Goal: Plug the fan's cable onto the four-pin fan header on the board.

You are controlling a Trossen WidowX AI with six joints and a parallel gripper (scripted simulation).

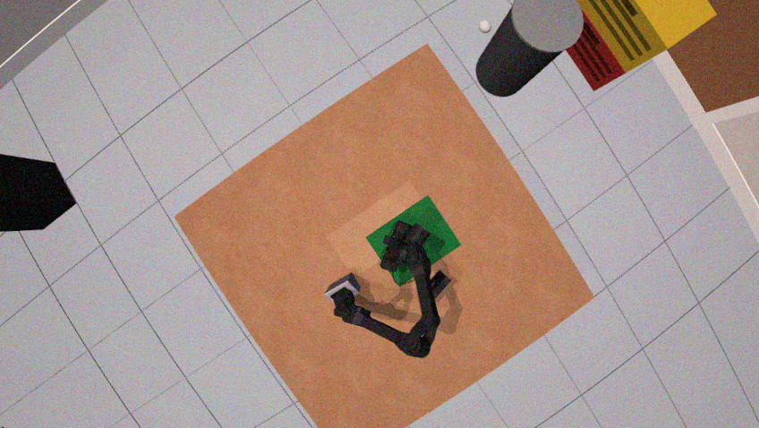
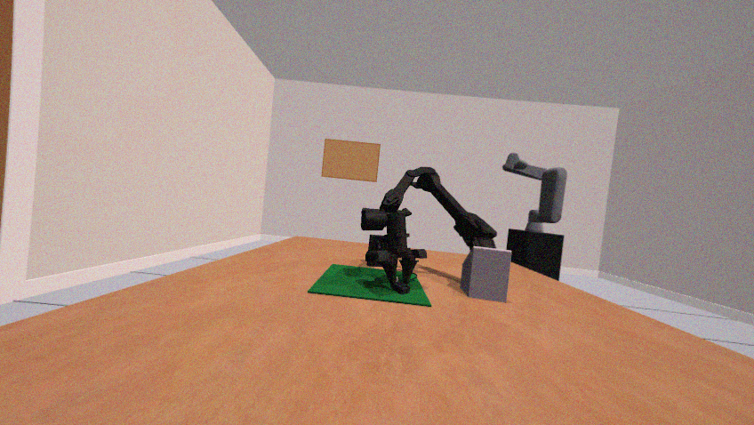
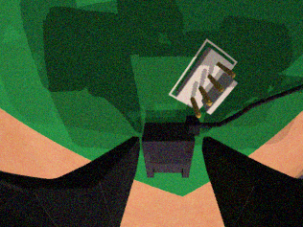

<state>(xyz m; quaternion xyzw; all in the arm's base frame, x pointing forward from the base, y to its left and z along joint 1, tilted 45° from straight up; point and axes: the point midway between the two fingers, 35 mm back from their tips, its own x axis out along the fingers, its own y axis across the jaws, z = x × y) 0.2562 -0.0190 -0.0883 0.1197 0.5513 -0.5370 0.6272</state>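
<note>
Now: the white four-pin fan header 10 mm ahead of my gripper tip, 40 mm to the right of it and 10 mm below it. The rest, counted from my gripper tip: dark fan 50 mm ahead, 220 mm to the right, 50 mm above; then black plug 10 mm to the left; then green board 80 mm ahead, 50 mm to the right, 30 mm below.
</note>
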